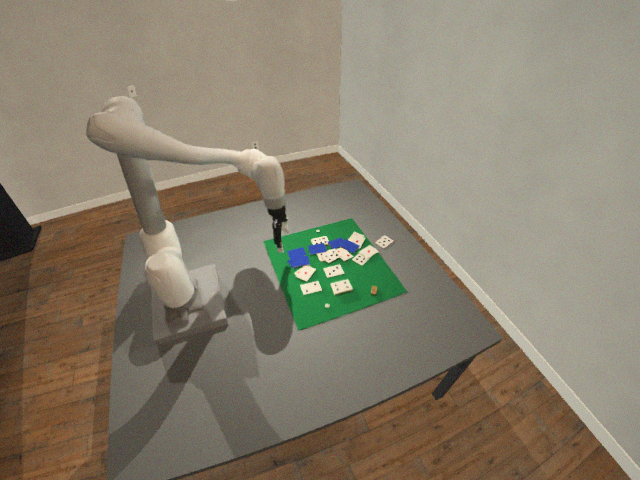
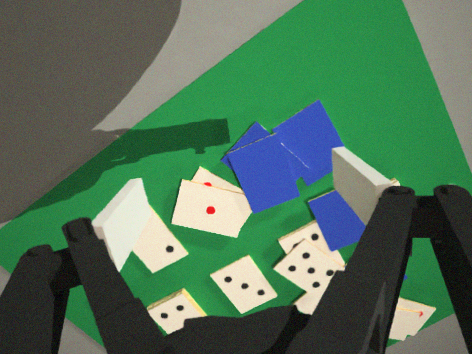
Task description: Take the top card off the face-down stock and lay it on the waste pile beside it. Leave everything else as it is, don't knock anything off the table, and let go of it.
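Frame: origin at the arm's base, x left, y back, z up, level; millimetres.
Seen in the pictures: gripper, between the fingertips: (image 1: 283, 241) (image 2: 238, 182); arm's base, origin of its link: (image 1: 182, 300).
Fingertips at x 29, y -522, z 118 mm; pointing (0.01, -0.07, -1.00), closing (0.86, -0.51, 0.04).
Note:
Pixels of each thing's middle, then the offset from my fingertips to it. "spot": a spot on its surface instead. Level surfaces: height alone.
- face-up card with a red pip, middle of its body: (image 2: 210, 209) (image 1: 305, 273) dx -88, dy -68, dz -164 mm
- red-pip card, a spot on its surface: (image 2: 201, 176) spot: dx -67, dy -27, dz -166 mm
- blue card, middle of its body: (image 2: 342, 218) (image 1: 317, 248) dx +35, dy -191, dz -160 mm
- green mat, height of its surface: dz -169 mm
- three-pip card, middle of its body: (image 2: 244, 285) (image 1: 333, 270) dx -135, dy -197, dz -167 mm
- two-pip card, middle of its body: (image 2: 151, 240) (image 1: 311, 287) dx -181, dy -52, dz -167 mm
- four-pip pile, middle of its body: (image 2: 181, 320) (image 1: 341, 286) dx -244, dy -180, dz -158 mm
- small brown block, middle of its body: (image 1: 374, 290) dx -332, dy -305, dz -165 mm
- grey table, height of its surface: dz -171 mm
My gripper (image 1: 282, 240) (image 2: 238, 182) is open and empty, above the back-left part of the green mat. Below it lie several overlapping face-down blue cards (image 1: 297, 258) (image 2: 265, 172), spread out and turned at different angles; I cannot tell exactly where the stock ends. Beside them, a face-up card with a red pip (image 1: 305, 272) (image 2: 210, 210) lies askew over another red-pip card (image 2: 201, 176). Its corner meets the nearest blue card; whether they overlap is unclear. Another blue card (image 1: 317, 249) (image 2: 337, 220) lies beside face-up cards.
The green mat (image 1: 356, 310) (image 2: 370, 65) also bears a three-pip card (image 1: 333, 270) (image 2: 244, 285), a two-pip card (image 1: 310, 287), a four-pip pile (image 1: 341, 286) and a small brown block (image 1: 374, 290). One card (image 1: 384, 241) lies off the mat's right edge on the grey table (image 1: 372, 372).

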